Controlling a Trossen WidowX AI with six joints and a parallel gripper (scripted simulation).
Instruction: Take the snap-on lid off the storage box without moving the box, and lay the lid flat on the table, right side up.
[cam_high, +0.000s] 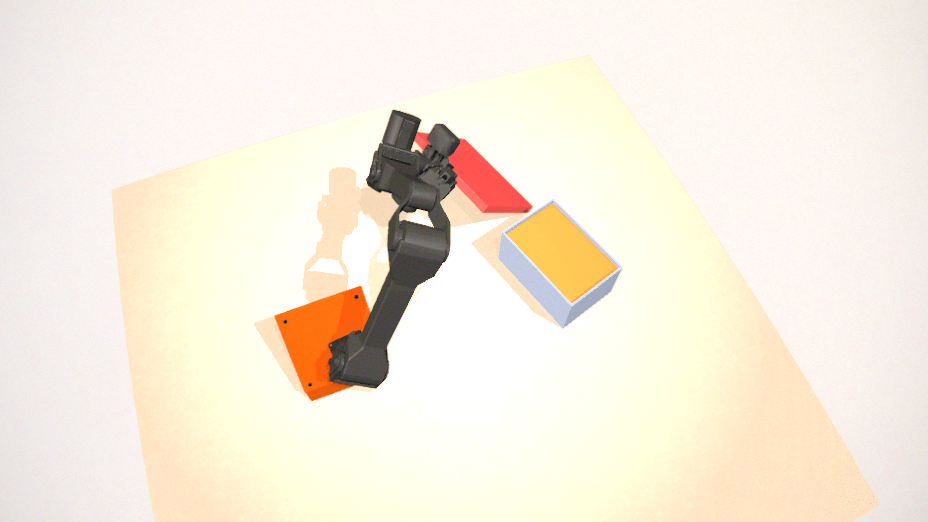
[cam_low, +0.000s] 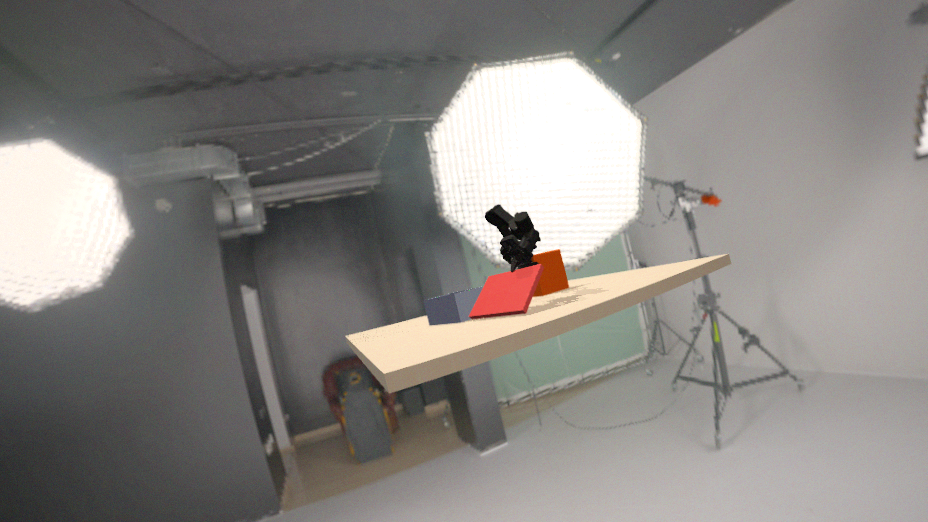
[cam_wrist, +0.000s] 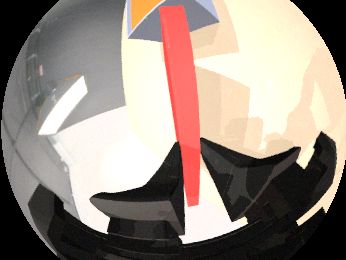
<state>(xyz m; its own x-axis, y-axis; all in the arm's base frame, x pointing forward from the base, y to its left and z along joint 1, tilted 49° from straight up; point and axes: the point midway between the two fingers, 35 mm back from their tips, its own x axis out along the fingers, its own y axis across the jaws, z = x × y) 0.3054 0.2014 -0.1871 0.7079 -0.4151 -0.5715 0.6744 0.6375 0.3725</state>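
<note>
Now: gripper tip 60 mm short of the lid, 10 mm to the right of it and 50 mm above it. From my gripper tip the other things lie so: storage box (120 mm ahead, 260 mm to the right, 70 mm below).
</note>
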